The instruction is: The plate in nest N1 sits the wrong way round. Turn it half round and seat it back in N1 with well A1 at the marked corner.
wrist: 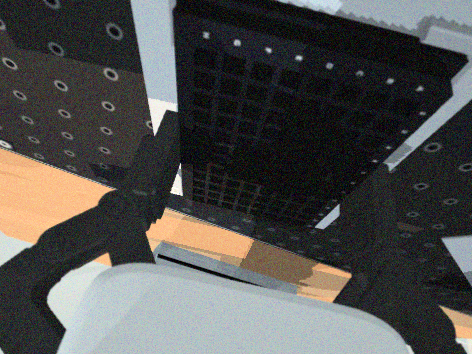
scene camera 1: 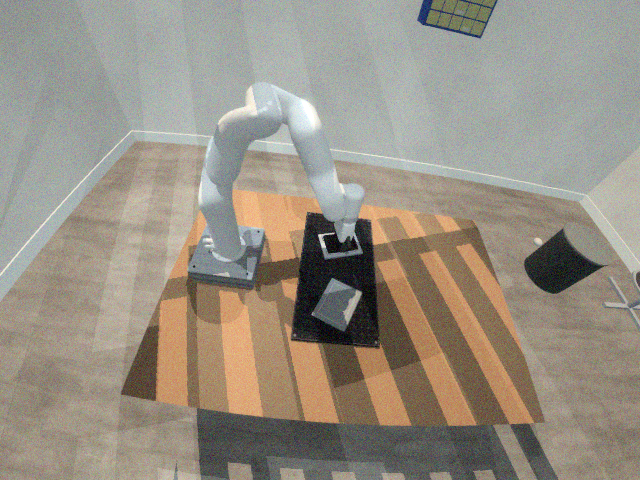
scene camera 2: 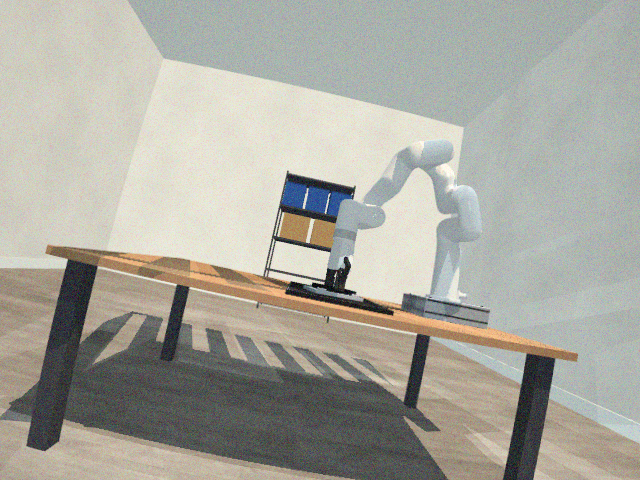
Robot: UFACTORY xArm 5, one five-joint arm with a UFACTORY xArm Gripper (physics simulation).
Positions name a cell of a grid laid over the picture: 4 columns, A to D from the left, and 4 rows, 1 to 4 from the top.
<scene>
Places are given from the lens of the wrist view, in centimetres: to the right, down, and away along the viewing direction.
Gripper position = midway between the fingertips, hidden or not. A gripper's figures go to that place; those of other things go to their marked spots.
my gripper (wrist: C2): 2, -1, 13
black well plate (wrist: C2): 2, -2, 11
</scene>
